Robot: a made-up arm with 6 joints.
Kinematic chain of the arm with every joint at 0, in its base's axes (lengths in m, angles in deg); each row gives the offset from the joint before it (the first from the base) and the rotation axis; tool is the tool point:
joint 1: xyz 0 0 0.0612 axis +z
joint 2: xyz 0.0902 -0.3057 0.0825 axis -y
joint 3: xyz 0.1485 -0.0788 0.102 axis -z
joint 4: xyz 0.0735 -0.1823 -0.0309 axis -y
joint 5: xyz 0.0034 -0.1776 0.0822 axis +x
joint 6: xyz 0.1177 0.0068 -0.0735 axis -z
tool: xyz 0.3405 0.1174 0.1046
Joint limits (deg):
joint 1: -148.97..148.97
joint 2: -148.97..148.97
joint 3: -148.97..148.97
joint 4: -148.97..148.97
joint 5: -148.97..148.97
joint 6: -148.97..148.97
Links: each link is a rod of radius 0.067 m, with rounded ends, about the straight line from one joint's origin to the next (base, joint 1, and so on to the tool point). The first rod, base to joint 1, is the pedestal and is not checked.
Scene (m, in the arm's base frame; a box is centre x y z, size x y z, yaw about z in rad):
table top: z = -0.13
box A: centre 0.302 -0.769 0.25 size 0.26 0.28 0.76 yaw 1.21
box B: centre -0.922 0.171 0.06 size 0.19 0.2 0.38 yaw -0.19
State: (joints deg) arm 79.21 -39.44 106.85 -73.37 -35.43 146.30
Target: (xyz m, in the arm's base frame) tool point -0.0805 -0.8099 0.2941
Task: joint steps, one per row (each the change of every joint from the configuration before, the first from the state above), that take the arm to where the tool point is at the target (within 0.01 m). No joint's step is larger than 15 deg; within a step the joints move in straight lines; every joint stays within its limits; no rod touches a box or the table.
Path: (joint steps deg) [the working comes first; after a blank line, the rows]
Joints at the target: 23.99 -11.99 94.83 -84.43 -33.48 119.47
Straight joint move there: touches box A.

1: -13.54 -7.77 -0.18 8.65 6.24 -5.71
2: -13.54 -7.77 -0.17 8.65 6.24 -5.71
3: -13.54 -7.77 -0.18 8.65 6.24 -5.70
4: -13.54 -7.77 -0.17 8.65 6.24 -5.71
5: -13.54 -7.78 -0.18 8.65 6.24 -5.71
6: -13.54 -7.77 -0.17 8.65 6.24 -5.71
7: -13.54 -7.77 -0.18 8.65 6.24 -5.71
8: 6.60 13.64 -1.79 -11.93 -6.96 2.19
9: 6.59 13.64 -1.80 -11.94 -6.95 2.19
10: 6.59 13.64 -1.80 -11.93 -6.96 2.19
11: 6.59 13.64 -1.80 -11.94 -6.95 2.18
12: 6.60 13.65 -1.80 -11.93 -6.96 2.19
13: 6.59 13.64 -1.80 -11.94 -6.95 2.19

